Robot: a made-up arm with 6 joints. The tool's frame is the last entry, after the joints. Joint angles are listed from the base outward. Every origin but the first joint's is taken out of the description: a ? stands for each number. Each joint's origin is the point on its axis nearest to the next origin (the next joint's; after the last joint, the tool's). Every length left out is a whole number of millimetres.
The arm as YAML. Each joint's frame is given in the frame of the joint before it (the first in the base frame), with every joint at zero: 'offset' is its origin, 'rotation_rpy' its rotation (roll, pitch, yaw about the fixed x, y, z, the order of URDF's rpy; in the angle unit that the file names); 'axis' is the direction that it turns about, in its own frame. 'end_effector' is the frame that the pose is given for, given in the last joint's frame.
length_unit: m
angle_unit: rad
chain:
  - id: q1
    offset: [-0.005, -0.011, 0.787]
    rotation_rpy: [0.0, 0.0, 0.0]
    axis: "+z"
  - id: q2
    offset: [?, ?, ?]
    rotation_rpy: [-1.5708, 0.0, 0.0]
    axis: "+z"
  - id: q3
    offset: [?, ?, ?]
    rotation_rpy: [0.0, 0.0, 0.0]
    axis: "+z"
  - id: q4
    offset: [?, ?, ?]
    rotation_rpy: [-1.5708, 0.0, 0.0]
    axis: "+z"
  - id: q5
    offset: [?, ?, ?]
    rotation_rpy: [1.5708, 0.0, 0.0]
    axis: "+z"
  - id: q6
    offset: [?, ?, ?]
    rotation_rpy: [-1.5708, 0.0, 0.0]
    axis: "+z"
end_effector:
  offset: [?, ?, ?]
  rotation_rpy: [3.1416, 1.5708, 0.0]
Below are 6 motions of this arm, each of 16 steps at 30 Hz.
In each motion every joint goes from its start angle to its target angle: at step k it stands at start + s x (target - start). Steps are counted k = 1, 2, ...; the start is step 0. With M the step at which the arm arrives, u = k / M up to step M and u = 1 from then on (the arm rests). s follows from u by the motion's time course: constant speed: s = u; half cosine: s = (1 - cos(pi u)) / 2; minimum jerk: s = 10 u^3 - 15 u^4 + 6 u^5.
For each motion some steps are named. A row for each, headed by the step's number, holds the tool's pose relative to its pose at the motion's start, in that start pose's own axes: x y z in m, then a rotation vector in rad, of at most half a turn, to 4 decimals.
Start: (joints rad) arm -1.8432 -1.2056 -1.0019 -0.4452 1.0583 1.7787
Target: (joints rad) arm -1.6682 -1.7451 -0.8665 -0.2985 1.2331 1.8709
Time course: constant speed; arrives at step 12
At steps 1, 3, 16:
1: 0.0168 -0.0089 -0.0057 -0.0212 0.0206 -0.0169
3: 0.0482 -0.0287 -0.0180 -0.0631 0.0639 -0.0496
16: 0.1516 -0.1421 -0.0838 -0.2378 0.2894 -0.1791

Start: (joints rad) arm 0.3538 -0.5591 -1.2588 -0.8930 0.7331 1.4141
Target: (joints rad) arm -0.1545 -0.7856 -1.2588 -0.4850 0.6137 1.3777
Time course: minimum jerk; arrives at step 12
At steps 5, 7, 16:
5: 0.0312 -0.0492 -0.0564 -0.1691 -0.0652 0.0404
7: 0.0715 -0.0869 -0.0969 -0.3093 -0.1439 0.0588
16: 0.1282 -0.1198 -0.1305 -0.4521 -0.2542 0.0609

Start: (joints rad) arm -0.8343 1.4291 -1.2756 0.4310 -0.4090 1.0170
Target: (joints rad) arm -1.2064 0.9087 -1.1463 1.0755 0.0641 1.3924
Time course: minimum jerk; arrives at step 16
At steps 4, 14, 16:
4: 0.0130 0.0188 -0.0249 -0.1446 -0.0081 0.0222
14: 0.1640 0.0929 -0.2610 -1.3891 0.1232 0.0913
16: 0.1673 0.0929 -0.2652 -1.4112 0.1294 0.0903

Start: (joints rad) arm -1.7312 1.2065 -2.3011 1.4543 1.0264 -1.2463
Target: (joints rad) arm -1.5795 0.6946 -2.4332 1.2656 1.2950 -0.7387
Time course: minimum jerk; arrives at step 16
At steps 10, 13, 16:
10: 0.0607 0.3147 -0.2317 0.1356 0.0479 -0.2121
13: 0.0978 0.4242 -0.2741 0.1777 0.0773 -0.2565
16: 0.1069 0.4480 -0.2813 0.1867 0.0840 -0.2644

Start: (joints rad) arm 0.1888 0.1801 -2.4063 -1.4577 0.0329 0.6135
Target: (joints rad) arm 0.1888 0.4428 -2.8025 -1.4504 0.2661 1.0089
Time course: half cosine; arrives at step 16
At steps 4, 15, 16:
4: -0.0070 0.0006 0.0017 -0.0599 0.0140 0.0346
15: -0.0340 0.0069 0.0151 -0.4161 0.0555 0.2466
16: -0.0342 0.0070 0.0152 -0.4203 0.0556 0.2491

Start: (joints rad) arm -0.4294 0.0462 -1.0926 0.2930 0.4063 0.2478
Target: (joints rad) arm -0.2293 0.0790 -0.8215 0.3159 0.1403 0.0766
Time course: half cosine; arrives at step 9
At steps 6, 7, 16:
6: -0.0702 0.0107 0.1197 0.2117 0.0572 -0.0134
7: -0.0794 0.0104 0.1419 0.2508 0.0663 -0.0153
16: -0.0866 0.0095 0.1615 0.2857 0.0740 -0.0169

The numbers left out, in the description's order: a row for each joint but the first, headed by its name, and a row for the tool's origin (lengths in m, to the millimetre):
q2: -0.022 -0.068 0.0
q3: 0.048 -0.364 0.0
q4: 0.108 0.5 0.0
q5: -0.011 -0.018 0.0
q6: 0.035 0.05 0.0
tool: -0.012 -0.003 0.0

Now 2 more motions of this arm.
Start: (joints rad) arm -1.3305 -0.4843 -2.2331 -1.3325 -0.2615 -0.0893
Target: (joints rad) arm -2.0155 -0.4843 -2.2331 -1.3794 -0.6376 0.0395
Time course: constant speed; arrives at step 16
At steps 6, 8, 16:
6: 0.0055 -0.0063 -0.0131 0.1974 -0.0410 -0.0567
8: 0.0070 -0.0075 -0.0177 0.2610 -0.0536 -0.0840
16: 0.0124 -0.0075 -0.0362 0.5004 -0.0910 -0.2329

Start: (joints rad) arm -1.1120 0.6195 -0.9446 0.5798 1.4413 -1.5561
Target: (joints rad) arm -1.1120 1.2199 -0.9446 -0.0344 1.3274 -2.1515
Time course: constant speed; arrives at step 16
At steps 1, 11, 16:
1: -0.0134 -0.0135 0.0097 0.0225 0.0406 -0.0248
11: -0.1607 -0.1116 0.1198 0.3218 0.3695 -0.3889
16: -0.2403 -0.1341 0.1805 0.5142 0.4602 -0.6363

